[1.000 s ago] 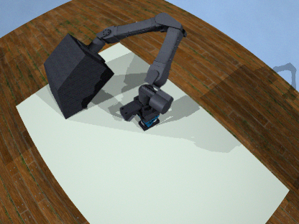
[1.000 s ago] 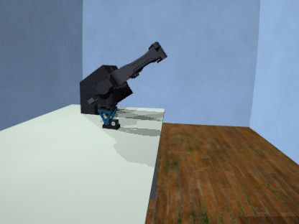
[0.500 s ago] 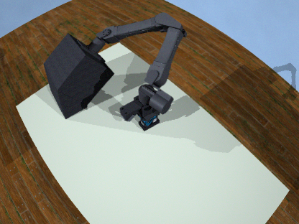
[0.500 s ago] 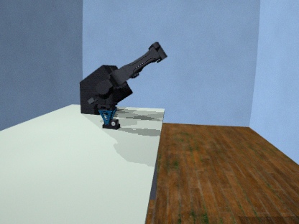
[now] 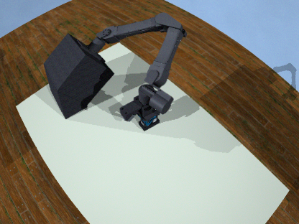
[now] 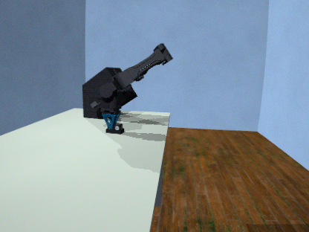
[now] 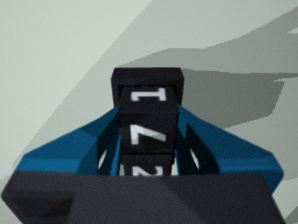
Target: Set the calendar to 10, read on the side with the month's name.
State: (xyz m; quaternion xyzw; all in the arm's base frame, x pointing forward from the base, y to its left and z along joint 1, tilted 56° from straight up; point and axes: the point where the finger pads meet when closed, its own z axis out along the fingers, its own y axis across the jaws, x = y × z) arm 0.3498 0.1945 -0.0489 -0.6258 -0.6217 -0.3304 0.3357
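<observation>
Right now my hand is 20 mm to the right of the black tray and 20 mm above it.
</observation>
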